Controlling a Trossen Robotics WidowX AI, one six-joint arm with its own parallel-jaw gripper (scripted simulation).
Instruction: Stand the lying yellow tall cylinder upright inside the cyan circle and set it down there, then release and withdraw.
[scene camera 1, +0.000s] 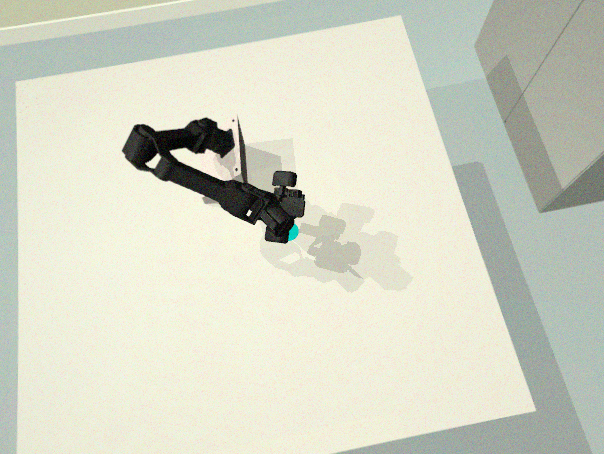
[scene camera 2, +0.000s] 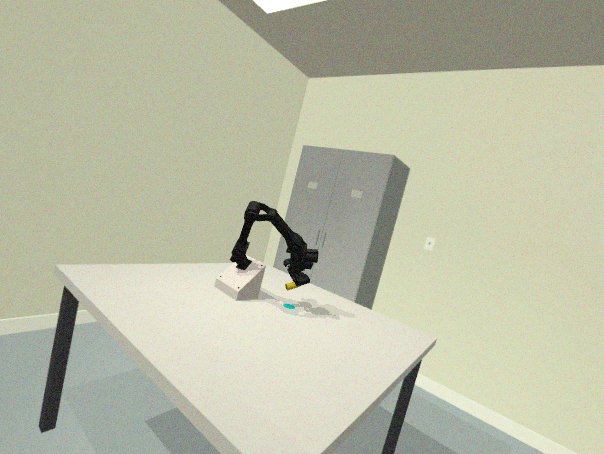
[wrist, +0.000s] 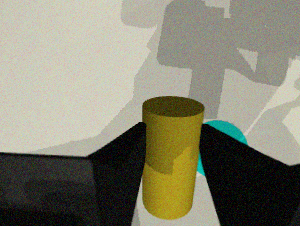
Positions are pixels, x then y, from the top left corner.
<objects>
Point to my gripper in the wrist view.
At 172, 131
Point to a yellow tall cylinder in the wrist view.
173, 124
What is my gripper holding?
A yellow tall cylinder.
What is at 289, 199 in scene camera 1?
My gripper.
</objects>
